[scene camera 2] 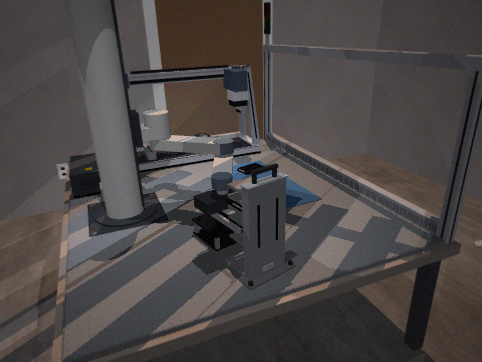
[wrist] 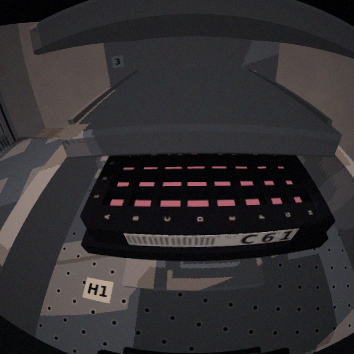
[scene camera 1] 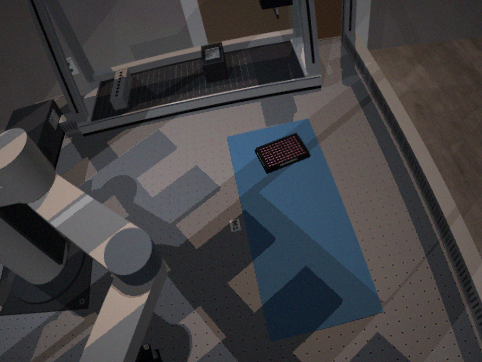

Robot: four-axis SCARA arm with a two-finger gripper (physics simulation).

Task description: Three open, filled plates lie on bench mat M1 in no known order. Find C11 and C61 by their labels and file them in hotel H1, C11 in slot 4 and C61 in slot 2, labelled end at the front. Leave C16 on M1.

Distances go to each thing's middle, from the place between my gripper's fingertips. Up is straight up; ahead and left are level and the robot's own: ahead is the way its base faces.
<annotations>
My hand is 330 mm short of the blue mat M1 (scene camera 1: 311, 273), 580 mm to the right of it and 140 mm above it. From my hand the other things lie so: black box (scene camera 2: 78, 163): 460 mm behind, 960 mm to the left, 90 mm below; then dark deck (scene camera 1: 191, 77): 40 mm ahead, 1120 mm to the left, 120 mm below.
</annotations>
